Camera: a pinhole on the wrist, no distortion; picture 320 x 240 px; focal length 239.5 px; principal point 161.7 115.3 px. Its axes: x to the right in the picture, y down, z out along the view. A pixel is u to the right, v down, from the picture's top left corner.
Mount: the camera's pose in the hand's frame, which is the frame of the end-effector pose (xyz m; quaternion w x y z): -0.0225 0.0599 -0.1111 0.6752 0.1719 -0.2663 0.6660
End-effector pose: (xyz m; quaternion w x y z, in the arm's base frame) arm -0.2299 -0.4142 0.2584 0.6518 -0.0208 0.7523 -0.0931
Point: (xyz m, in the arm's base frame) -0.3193 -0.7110 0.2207
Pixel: outside the picture
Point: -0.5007 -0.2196 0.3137
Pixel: behind the camera
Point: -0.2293 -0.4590 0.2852
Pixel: 129 80
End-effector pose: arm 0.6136 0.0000 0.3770 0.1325 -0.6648 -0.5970 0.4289
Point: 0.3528 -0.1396 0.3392
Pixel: 207 122
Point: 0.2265 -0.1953 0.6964
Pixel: 58 201
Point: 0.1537 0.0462 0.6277
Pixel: 38 88
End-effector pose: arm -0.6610 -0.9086 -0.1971 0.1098 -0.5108 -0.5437 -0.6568
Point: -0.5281 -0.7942 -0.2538
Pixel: 284 113
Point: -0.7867 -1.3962 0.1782
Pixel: behind the camera
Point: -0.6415 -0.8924 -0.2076
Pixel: 216 62
